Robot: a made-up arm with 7 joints. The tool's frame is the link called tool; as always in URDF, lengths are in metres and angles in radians.
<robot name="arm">
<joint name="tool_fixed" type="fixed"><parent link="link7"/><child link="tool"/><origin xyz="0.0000 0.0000 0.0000"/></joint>
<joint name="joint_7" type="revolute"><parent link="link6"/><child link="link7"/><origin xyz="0.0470 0.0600 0.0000" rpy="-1.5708 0.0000 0.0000"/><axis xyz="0 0 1"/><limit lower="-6.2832" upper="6.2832" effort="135" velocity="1.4"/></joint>
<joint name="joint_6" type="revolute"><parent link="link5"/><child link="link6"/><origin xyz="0.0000 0.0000 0.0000" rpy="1.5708 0.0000 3.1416"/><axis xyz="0 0 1"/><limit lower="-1.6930" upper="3.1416" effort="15" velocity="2.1"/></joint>
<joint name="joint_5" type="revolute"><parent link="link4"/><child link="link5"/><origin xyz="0.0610 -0.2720 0.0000" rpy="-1.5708 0.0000 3.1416"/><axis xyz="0 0 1"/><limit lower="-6.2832" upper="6.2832" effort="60" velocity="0.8"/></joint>
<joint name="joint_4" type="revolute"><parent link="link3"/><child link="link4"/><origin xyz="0.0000 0.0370 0.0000" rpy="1.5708 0.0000 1.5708"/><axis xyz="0 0 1"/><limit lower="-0.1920" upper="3.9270" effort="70" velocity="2.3"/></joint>
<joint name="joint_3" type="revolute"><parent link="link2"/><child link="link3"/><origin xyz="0.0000 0.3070 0.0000" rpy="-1.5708 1.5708 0.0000"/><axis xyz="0 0 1"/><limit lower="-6.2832" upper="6.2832" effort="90" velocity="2.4"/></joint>
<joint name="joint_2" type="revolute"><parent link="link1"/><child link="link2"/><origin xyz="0.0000 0.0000 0.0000" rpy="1.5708 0.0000 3.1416"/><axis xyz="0 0 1"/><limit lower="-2.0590" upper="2.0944" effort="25" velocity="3"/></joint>
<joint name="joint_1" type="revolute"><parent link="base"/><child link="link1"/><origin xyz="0.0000 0.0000 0.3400"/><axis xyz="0 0 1"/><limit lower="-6.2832" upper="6.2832" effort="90" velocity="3.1"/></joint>
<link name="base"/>
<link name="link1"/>
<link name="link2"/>
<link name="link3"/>
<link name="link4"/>
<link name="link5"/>
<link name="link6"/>
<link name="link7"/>
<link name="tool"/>
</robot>
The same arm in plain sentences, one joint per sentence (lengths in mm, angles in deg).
The arm has seven revolute joints in a row. What follows holds with every joint at zero, and every direction is one of the base frame's.
The first joint lies 340 mm along +z from the base frame's origin and turns about +z, from -360 to 360 deg.
The second joint lies at the same point as the first joint and turns about +y, from -117.97 to 120 deg.
The third joint lies 307 mm along +z from the second joint and turns about +z, from -360 to 360 deg.
The fourth joint lies 37 mm along +x from the third joint and turns about -y, from -11 to 225 deg.
The fifth joint lies 61 mm along +x and 272 mm along -z from the fourth joint and turns about -z, from -360 to 360 deg.
The sixth joint lies at the same point as the fifth joint and turns about +y, from -97 to 180 deg.
The seventh joint lies 47 mm along +x and 60 mm along -z from the sixth joint and turns about -z, from -360 to 360 deg.
The tool frame, which is the frame that the pose is given for, lies at the same point as the seventh joint; its axes are the base frame's turned by roll -180, pitch 0 and yaw 0 deg (as in URDF: about the fixed x, then y, then z).

